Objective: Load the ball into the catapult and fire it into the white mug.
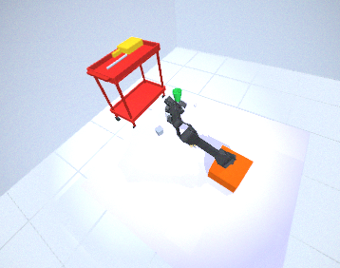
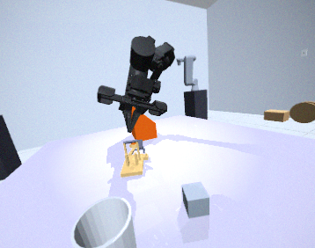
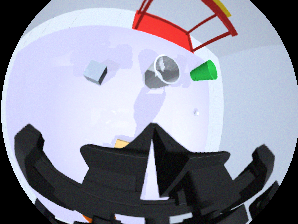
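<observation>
Right now my gripper tip is 26 cm past the orange ball, 6 cm to the right of it and 13 cm above it. From my gripper tip the other things lie so: wooden catapult (19 cm behind, 6 cm to the left, 14 cm below); grey cube (12 cm ahead, 11 cm to the left, 17 cm below); white mug (13 cm ahead, 9 cm to the right, 16 cm below).
</observation>
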